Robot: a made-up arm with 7 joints.
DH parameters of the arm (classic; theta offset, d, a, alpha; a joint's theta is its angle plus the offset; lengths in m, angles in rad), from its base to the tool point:
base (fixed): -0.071 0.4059 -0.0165 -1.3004
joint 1: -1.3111 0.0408 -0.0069 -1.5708
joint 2: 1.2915 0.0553 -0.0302 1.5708
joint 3: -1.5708 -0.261 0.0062 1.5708
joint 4: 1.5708 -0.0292 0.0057 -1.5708
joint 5: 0 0.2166 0.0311 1.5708
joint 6: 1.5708 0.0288 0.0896 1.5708
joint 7: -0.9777 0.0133 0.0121 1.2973
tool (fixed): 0.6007 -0.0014 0 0
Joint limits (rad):
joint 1: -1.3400..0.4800
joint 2: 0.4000..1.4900
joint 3: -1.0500..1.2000
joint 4: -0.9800..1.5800
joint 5: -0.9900..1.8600
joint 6: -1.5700..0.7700
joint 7: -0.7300..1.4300
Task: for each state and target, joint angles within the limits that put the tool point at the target. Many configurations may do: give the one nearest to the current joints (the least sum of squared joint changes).
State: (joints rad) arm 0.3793 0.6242 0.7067 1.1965 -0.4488 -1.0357 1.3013
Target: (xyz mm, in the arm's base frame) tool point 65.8 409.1 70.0
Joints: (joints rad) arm 0.1354 0.4880 0.5554 1.0432 -0.3495 -1.1027 1.2941
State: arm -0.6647 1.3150 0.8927 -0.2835 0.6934 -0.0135 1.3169
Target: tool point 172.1 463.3 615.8
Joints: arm -0.6570 1.1891 1.2000 0.4470 0.5741 0.2587 1.3115
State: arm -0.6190 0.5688 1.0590 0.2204 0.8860 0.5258 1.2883
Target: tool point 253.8 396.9 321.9
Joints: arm -0.5035 0.4107 1.1083 0.1360 0.8890 0.5771 1.2959
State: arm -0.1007 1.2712 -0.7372 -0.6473 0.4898 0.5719 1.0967
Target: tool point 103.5 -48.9 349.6
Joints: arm -0.3114 0.8830 -1.0340 -0.9539 0.5792 0.2731 1.0767
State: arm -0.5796 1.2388 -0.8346 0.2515 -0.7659 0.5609 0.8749
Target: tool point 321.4 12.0 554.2
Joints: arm -1.2276 1.1398 -0.5631 -0.3724 -0.7003 0.3419 0.8682
